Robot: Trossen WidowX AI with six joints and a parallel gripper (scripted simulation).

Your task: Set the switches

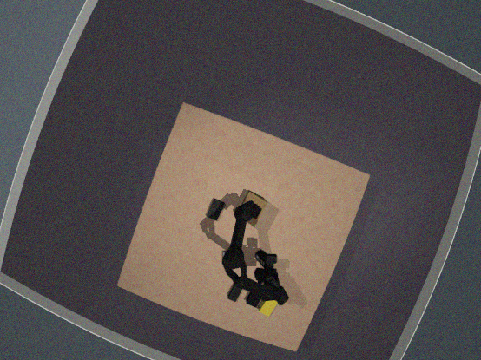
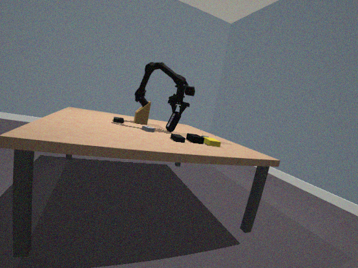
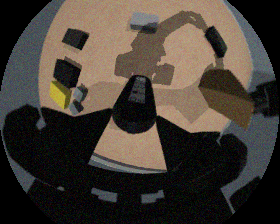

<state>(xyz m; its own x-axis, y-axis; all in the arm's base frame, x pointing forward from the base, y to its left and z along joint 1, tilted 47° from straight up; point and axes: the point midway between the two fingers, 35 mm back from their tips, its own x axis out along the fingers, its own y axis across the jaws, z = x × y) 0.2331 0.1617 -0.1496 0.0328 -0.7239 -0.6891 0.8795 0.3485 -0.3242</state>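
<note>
Right now the light grey block is 20 cm to the right of my gripper tip, 13 cm ahead of it and 12 cm below it. Also, from my gripper tip: dark module 41 cm to the right, 12 cm below, 10 cm behind; yellow block 29 cm ahead, 19 cm to the left, 12 cm below.
</note>
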